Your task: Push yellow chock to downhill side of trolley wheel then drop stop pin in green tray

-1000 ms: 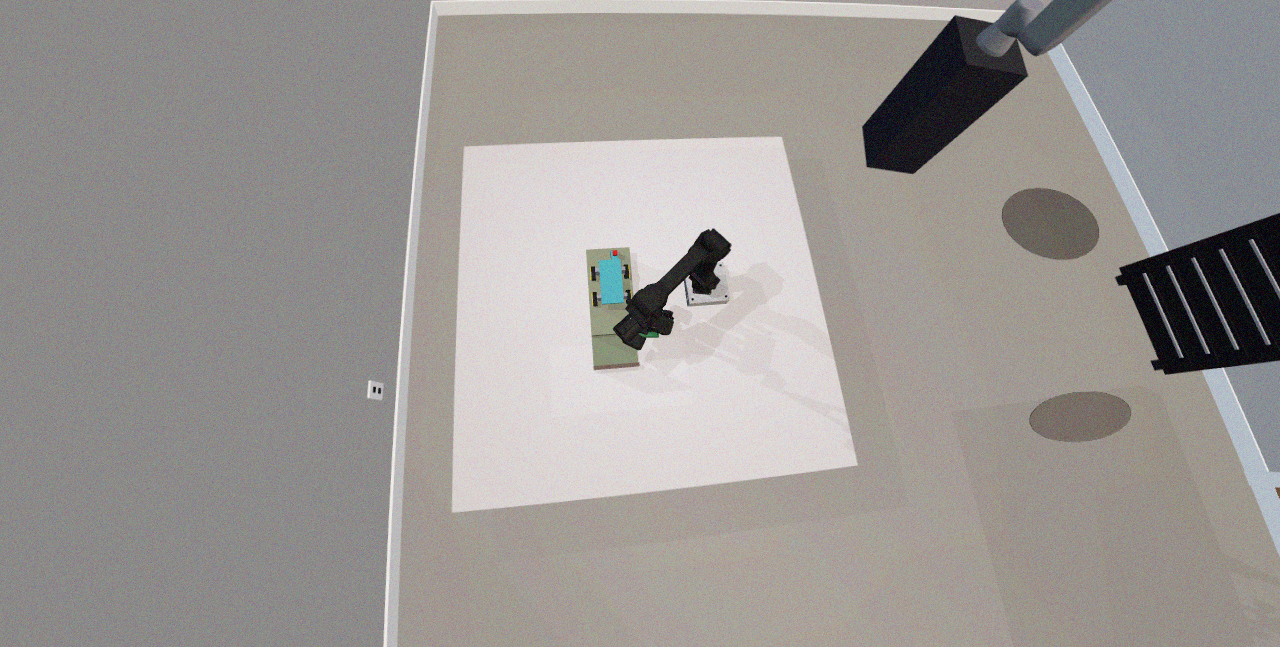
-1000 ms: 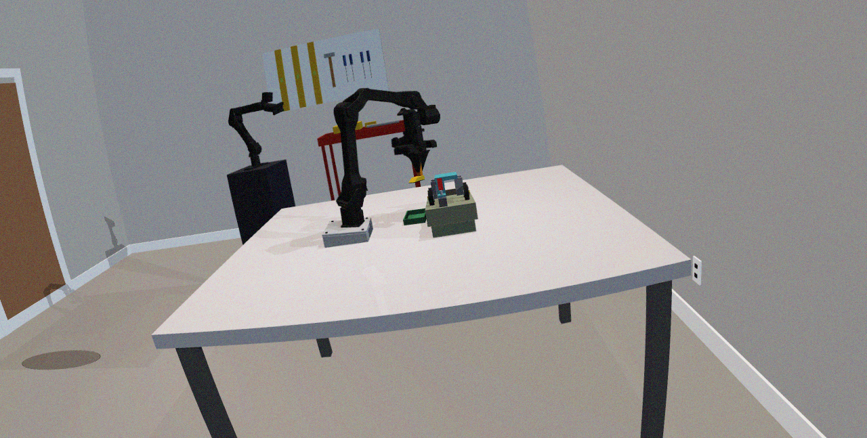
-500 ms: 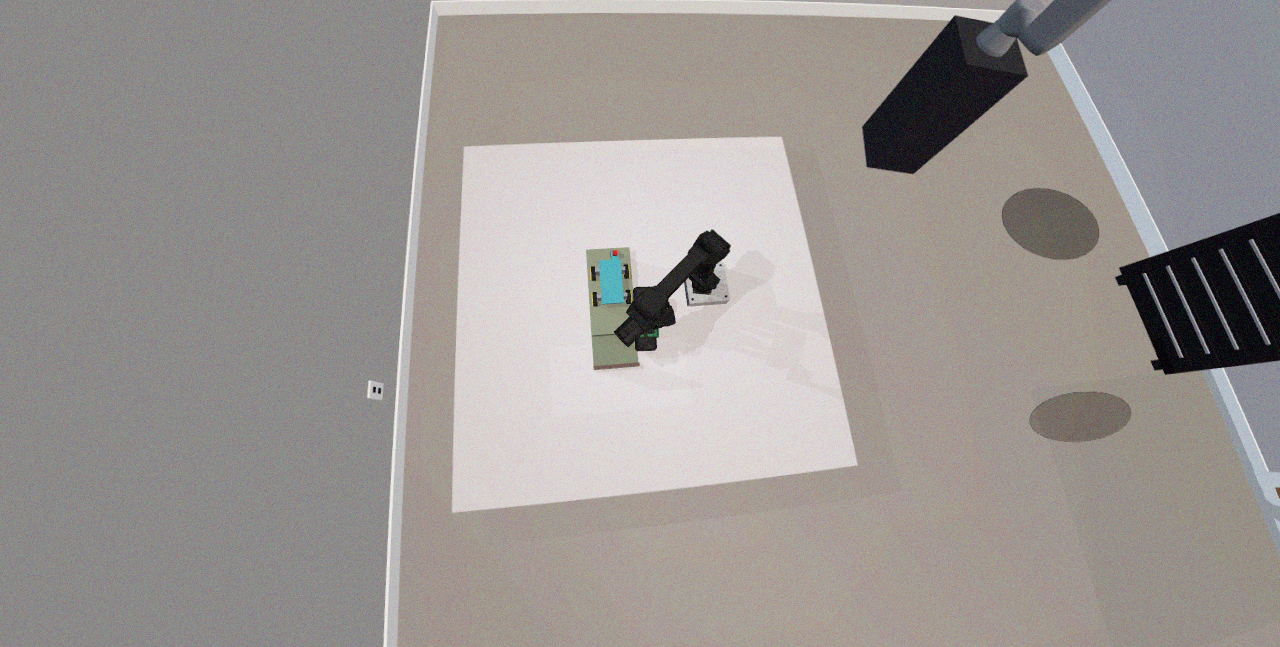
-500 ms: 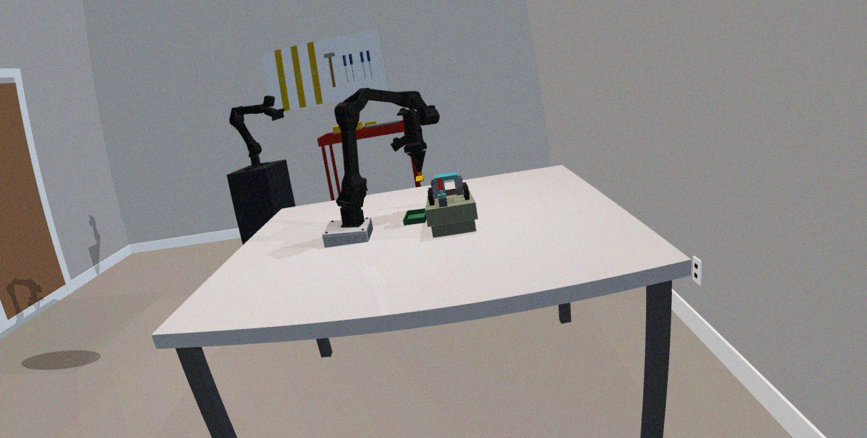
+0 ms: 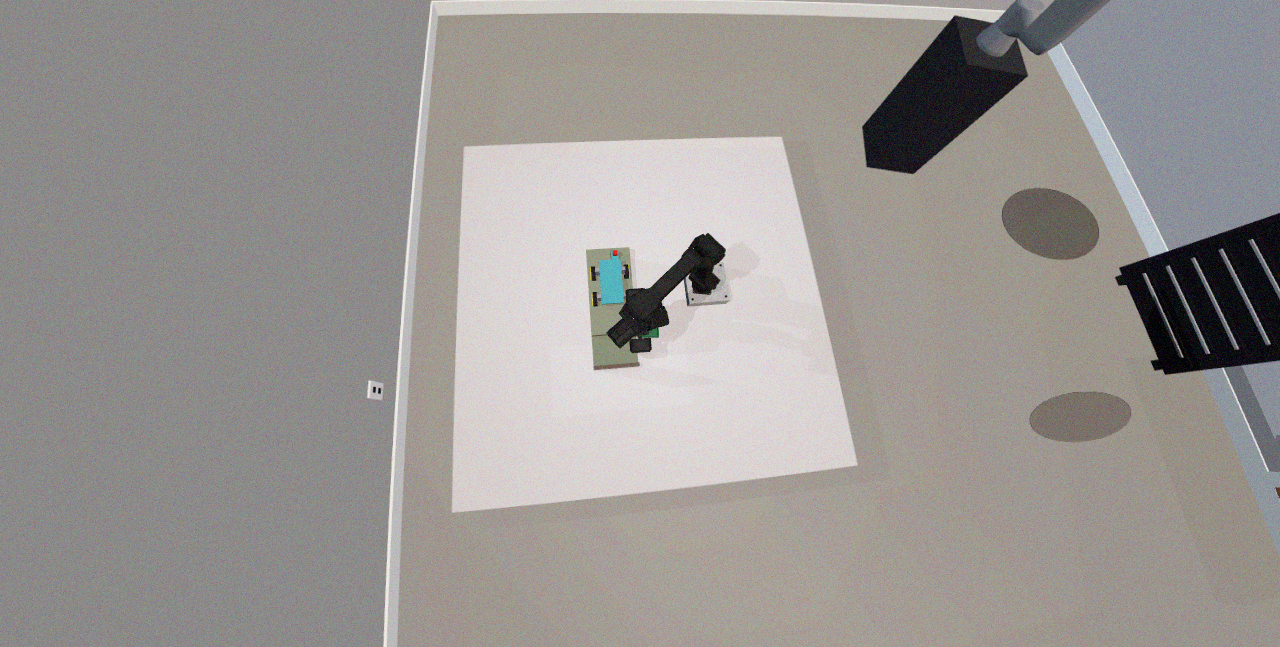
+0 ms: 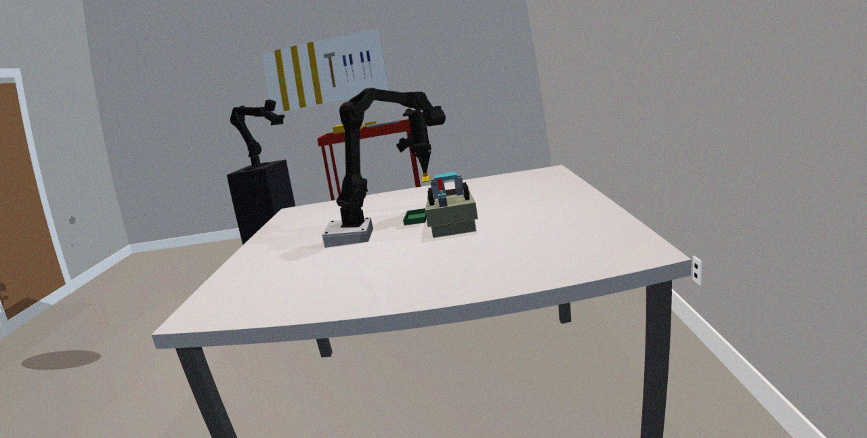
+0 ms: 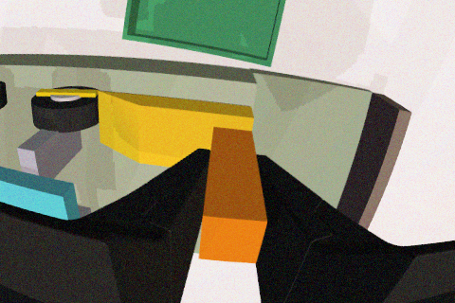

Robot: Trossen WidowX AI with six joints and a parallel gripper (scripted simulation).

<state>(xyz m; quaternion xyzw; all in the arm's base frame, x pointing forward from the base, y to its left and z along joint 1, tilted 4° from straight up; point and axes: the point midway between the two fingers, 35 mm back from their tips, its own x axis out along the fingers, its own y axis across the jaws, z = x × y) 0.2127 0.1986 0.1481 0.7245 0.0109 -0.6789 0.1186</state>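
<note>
Right now my gripper tip is 24 cm to the left of the red-headed stop pin, 9 cm short of it and 2 cm above it. Round my gripper tip: cyan trolley (13 cm to the right, 9 cm ahead, 4 cm below); yellow chock (2 cm to the right, 1 cm below); green tray (16 cm below, 5 cm to the right, 4 cm behind).
</note>
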